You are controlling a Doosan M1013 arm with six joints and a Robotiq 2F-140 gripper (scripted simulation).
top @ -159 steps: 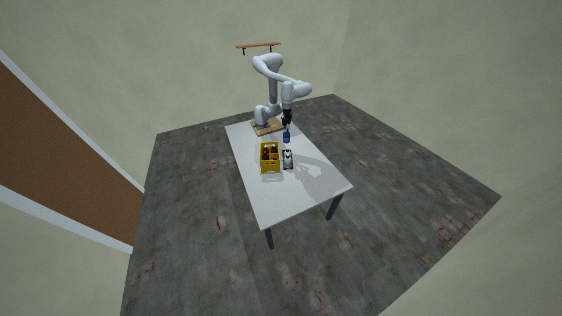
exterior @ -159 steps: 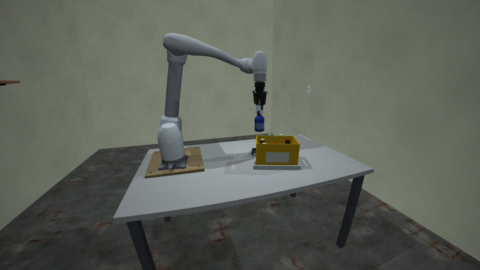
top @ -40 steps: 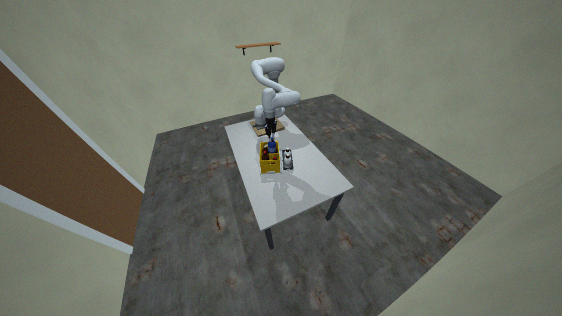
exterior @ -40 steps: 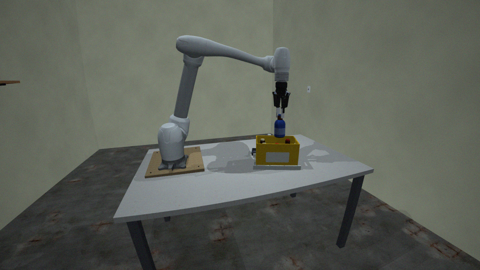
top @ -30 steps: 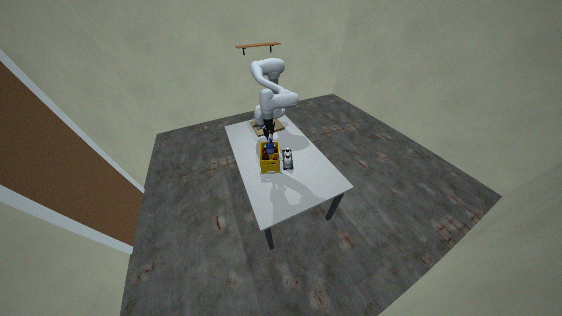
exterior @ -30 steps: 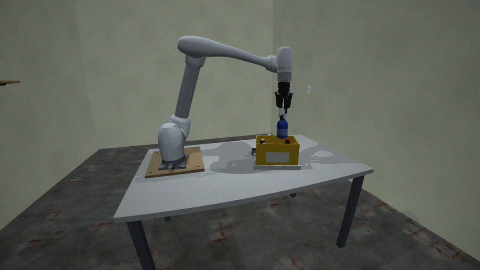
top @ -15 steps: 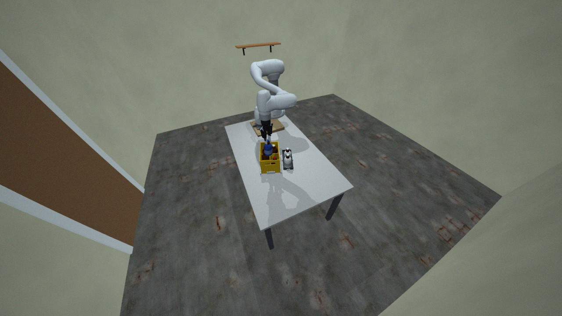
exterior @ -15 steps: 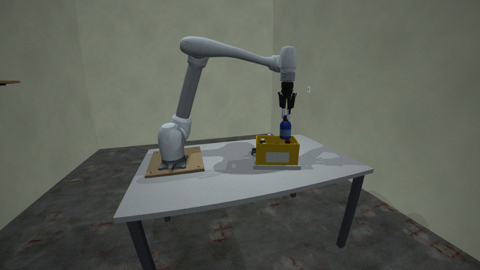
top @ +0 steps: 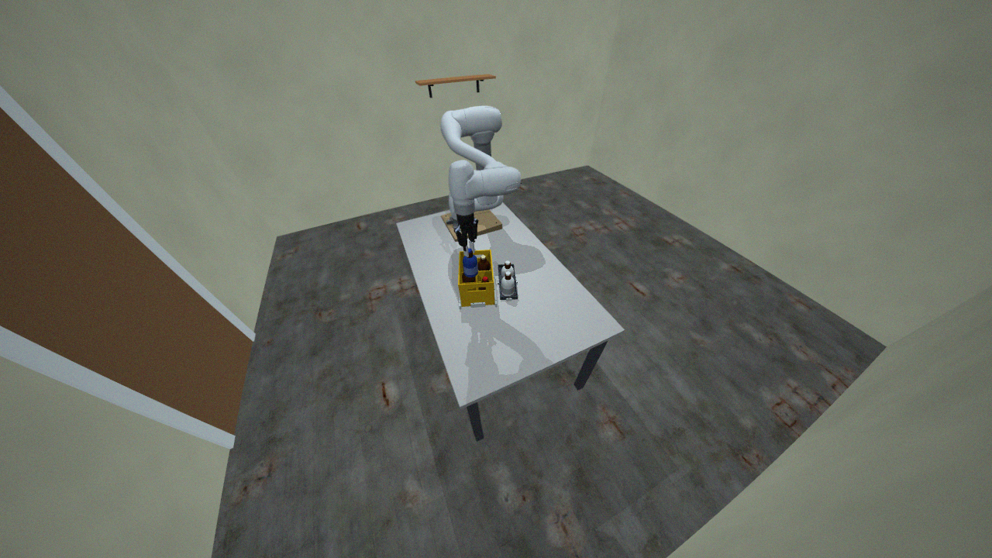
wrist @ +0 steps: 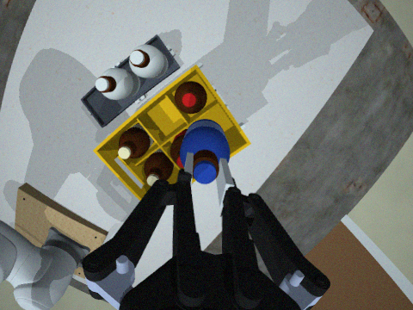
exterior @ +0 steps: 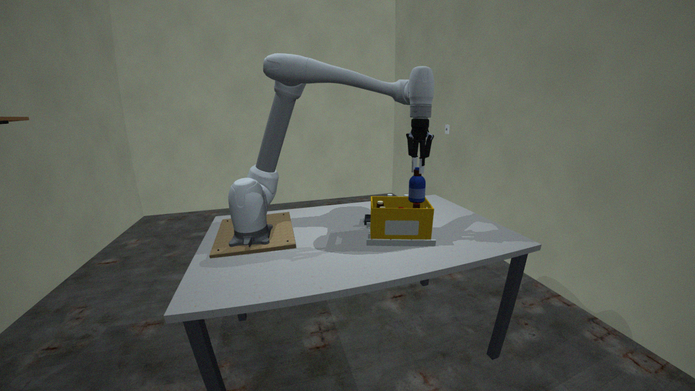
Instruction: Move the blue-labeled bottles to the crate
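Now: hand 90 mm above the blue-labeled bottle. Round my hand: yellow crate (60 mm behind, 40 mm to the left, 270 mm below).
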